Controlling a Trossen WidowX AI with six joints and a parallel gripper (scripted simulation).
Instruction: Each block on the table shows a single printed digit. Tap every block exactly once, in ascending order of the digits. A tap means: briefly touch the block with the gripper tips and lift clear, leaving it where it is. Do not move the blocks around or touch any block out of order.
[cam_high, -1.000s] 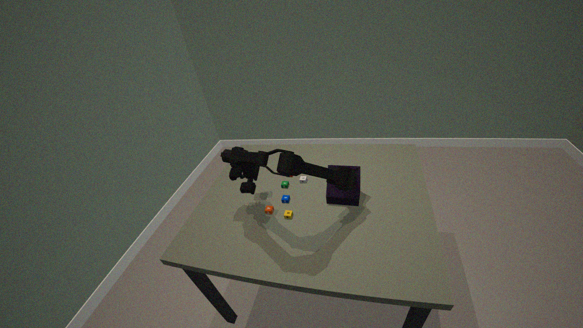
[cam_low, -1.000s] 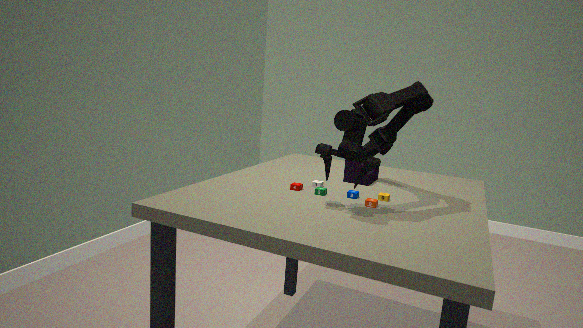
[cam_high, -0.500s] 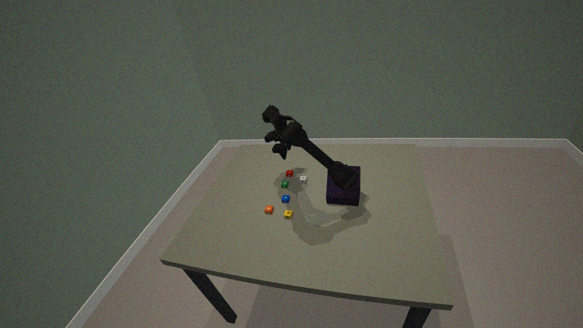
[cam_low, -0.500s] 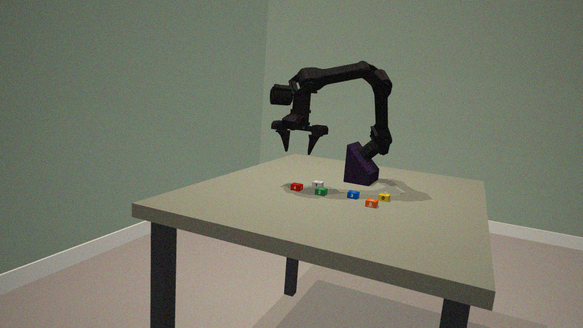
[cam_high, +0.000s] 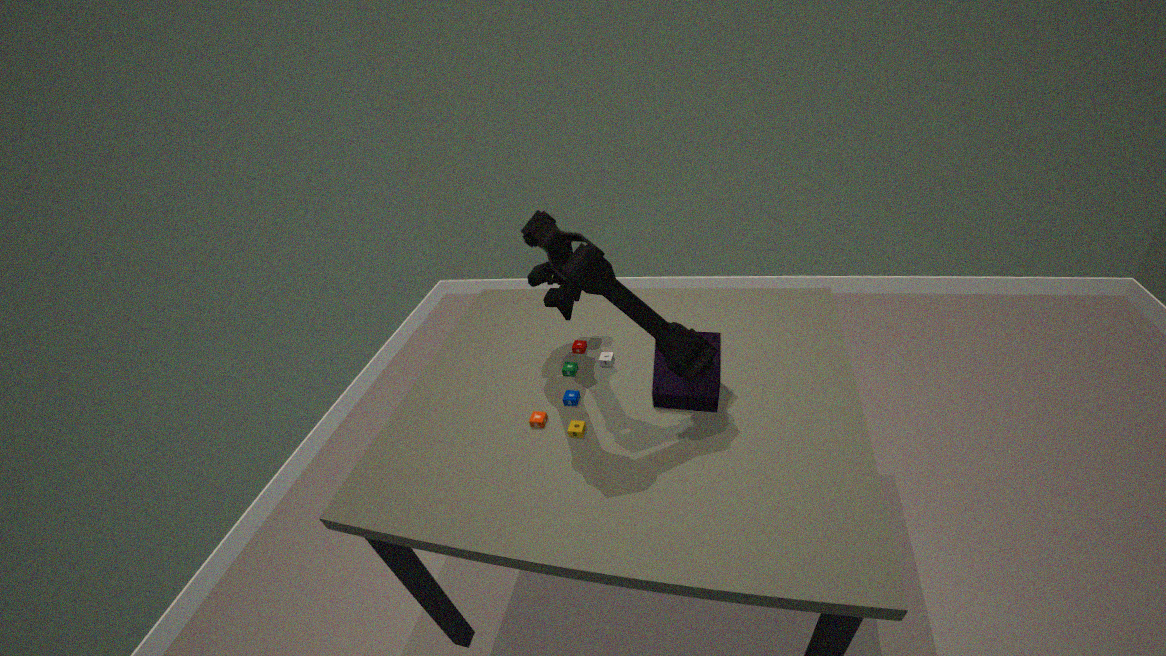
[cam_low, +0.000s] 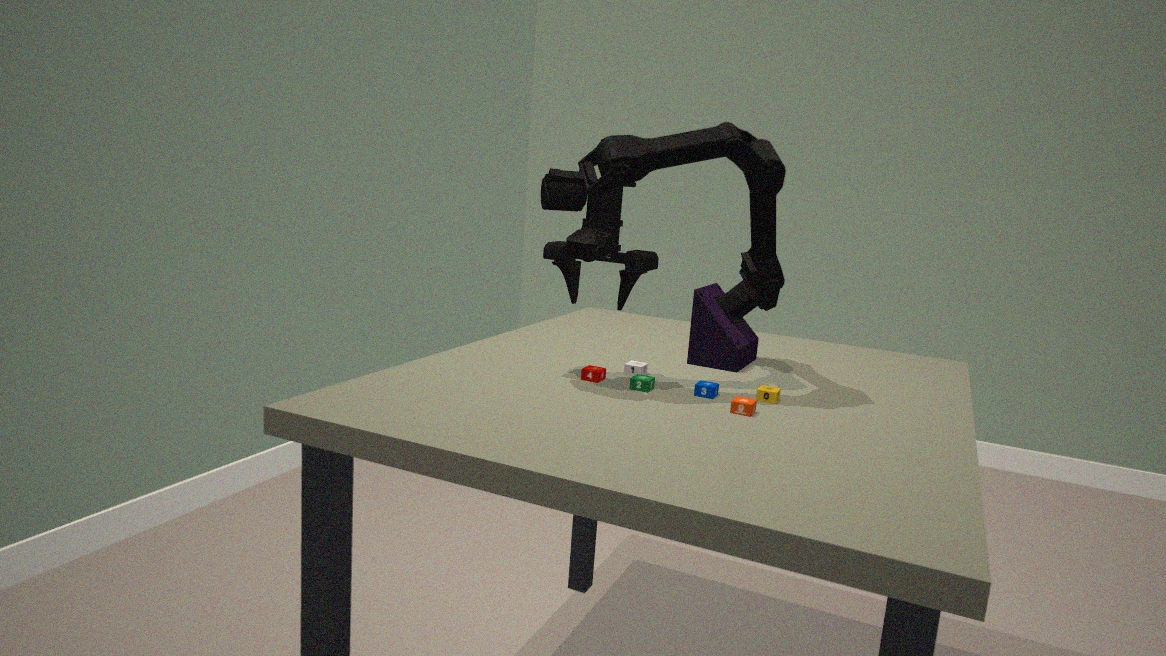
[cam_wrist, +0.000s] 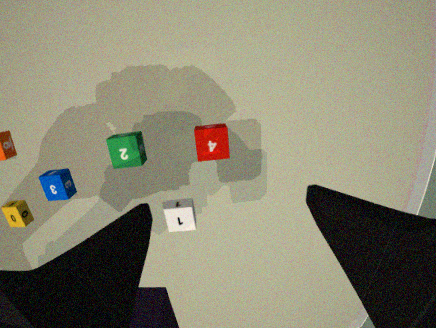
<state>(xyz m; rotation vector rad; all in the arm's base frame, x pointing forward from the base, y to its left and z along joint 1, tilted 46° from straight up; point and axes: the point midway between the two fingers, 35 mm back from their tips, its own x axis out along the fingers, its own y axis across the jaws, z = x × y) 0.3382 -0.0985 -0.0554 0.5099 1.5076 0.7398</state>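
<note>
My gripper tip is now 28 cm to the right of the yellow block, 12 cm above it and 10 cm past it. From my gripper tip the other things lie so: red block 12 cm below; then white block 12 cm below, 9 cm behind, 4 cm to the left; then green block 12 cm below, 9 cm to the left, 1 cm behind.
</note>
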